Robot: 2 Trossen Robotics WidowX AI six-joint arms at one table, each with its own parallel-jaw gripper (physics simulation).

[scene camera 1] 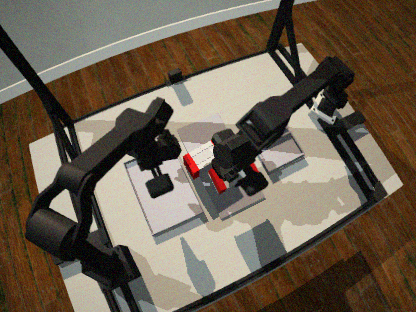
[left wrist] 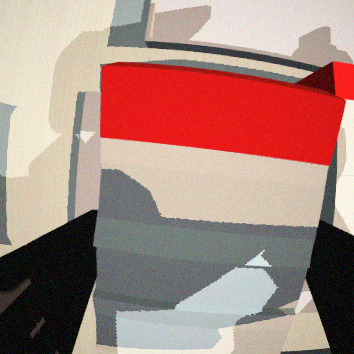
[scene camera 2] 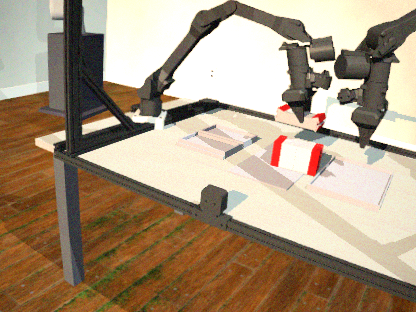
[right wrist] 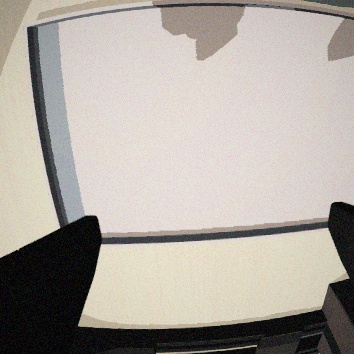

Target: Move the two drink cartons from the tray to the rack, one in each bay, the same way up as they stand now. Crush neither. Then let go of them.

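Two white drink cartons with red ends lie on their sides. My left gripper is shut on one carton and holds it level in the air above the flat grey tray. The other carton rests on the tray; its red corner shows in the left wrist view. The low two-bay rack stands empty beside the tray. My right gripper is open and empty.
A large pale flat plate lies under my right gripper. A black frame rims the table, with a small black block on the near rail and upright posts at the corners.
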